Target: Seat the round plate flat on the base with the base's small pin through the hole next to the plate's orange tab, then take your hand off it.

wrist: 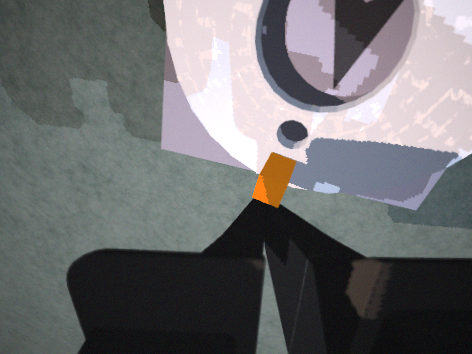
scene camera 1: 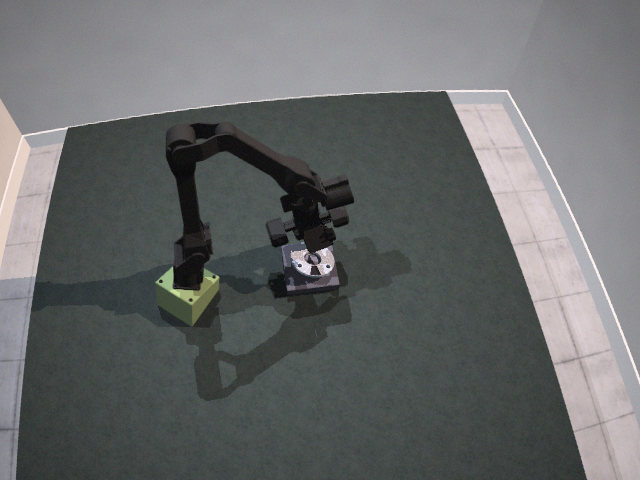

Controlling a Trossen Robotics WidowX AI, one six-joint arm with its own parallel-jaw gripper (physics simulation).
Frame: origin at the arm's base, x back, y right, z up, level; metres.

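Seen in the pictures: gripper, between the fingertips: (wrist: pixel 261 208); arm's base, origin of its link: (scene camera 1: pixel 187 279).
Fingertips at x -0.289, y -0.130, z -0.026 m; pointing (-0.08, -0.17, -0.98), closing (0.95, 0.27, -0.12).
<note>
Offsets run from my fingertips to a thing's top centre. "pt": to the spot under its first point. Level surfaces: height alone.
The round pale plate @(dx -0.007, dy +0.067, dz +0.025 m) (scene camera 1: pixel 325 258) (wrist: pixel 225 75) lies over the square lilac-grey base @(dx +0.001, dy +0.075, dz +0.007 m) (scene camera 1: pixel 310 283) (wrist: pixel 176 120). Its large central hole shows part of the base with a dark wedge-shaped patch. The orange tab @(dx -0.003, dy +0.022, dz +0.020 m) (wrist: pixel 275 180) sticks out past the base's edge in the wrist view, with a small dark hole @(pt dx +0.000, dy +0.035, dz -0.010 m) (wrist: pixel 293 131) beside it. I cannot tell whether the pin is in that hole or whether the plate is fully flat. My gripper (wrist: pixel 261 208) is shut and empty, its tips together at the tab's outer end. In the scene view the tips and the tab are hidden.
The arm's yellow-green mounting block (scene camera 1: pixel 175 302) stands to the left of the base on the dark green mat @(dz -0.034 m) (scene camera 1: pixel 392 372). Pale tiles (scene camera 1: pixel 584 356) run along the right side, and walls stand beyond the mat. The arm's shadows fall around the base.
</note>
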